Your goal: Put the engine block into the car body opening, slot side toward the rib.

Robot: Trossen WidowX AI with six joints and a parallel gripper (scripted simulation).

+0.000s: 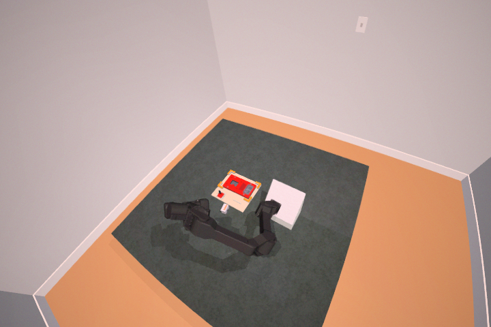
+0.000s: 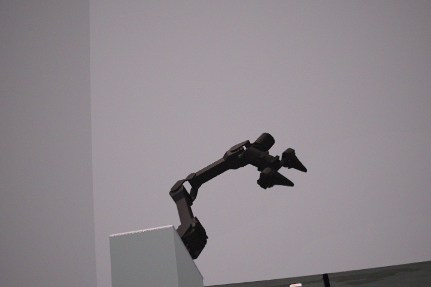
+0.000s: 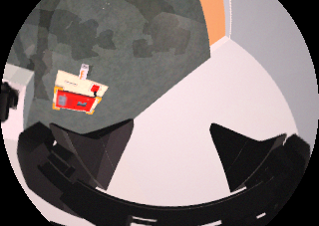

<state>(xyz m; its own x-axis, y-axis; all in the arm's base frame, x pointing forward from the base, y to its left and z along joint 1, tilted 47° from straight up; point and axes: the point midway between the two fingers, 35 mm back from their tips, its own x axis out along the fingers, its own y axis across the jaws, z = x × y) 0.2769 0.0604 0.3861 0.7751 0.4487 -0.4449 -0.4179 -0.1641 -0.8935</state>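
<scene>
The engine block is 30 mm behind my gripper tip, 190 mm to the right of it and 320 mm below it.
</scene>
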